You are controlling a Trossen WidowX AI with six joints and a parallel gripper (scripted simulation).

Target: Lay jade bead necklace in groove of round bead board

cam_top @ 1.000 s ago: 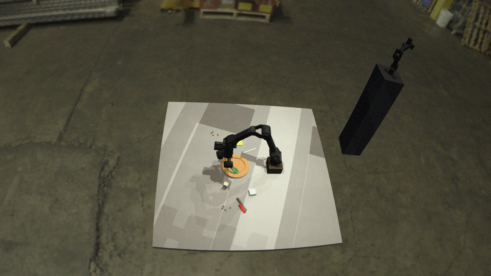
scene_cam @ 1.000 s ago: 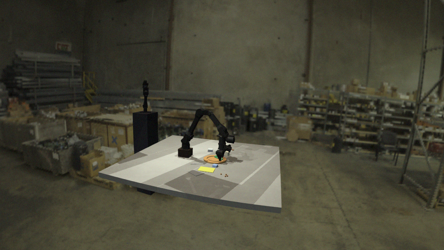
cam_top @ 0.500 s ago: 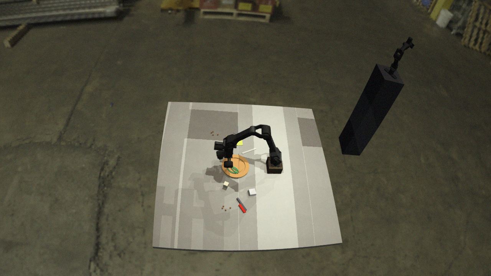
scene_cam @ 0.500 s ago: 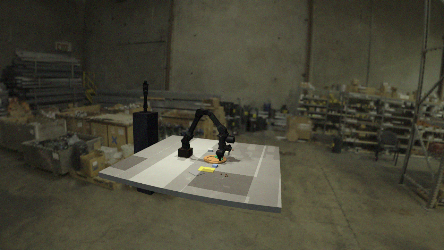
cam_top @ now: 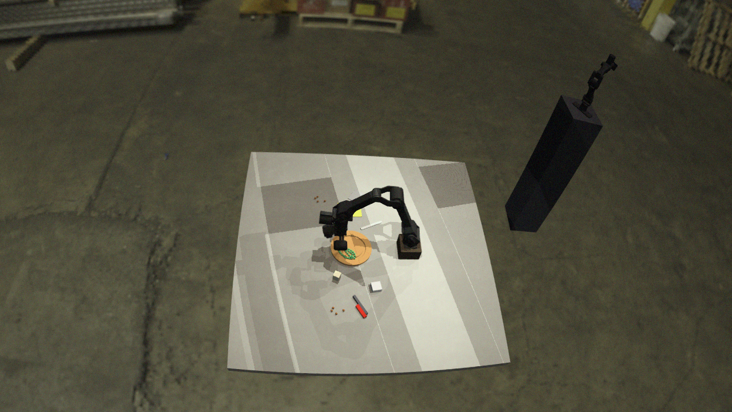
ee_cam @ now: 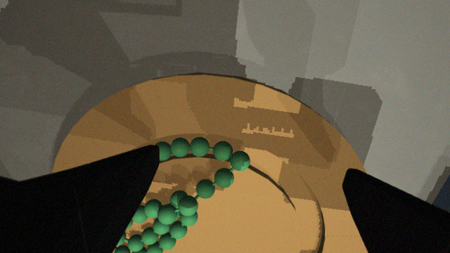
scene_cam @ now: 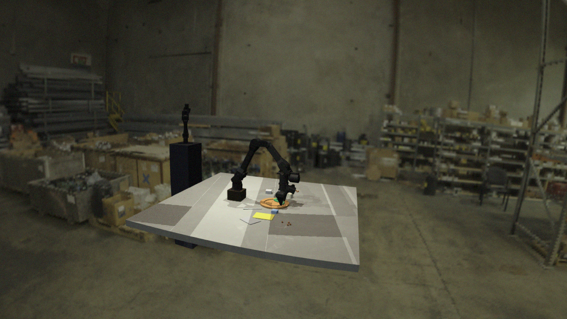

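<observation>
My gripper tip is 10 mm past the blue block, 140 mm to the left of it and 10 mm above it. Round my gripper tip: yellow pad 50 mm behind, 220 mm to the right, 20 mm below; white strip 160 mm behind, 140 mm to the right, 20 mm below; cream cube 190 mm to the left.
</observation>
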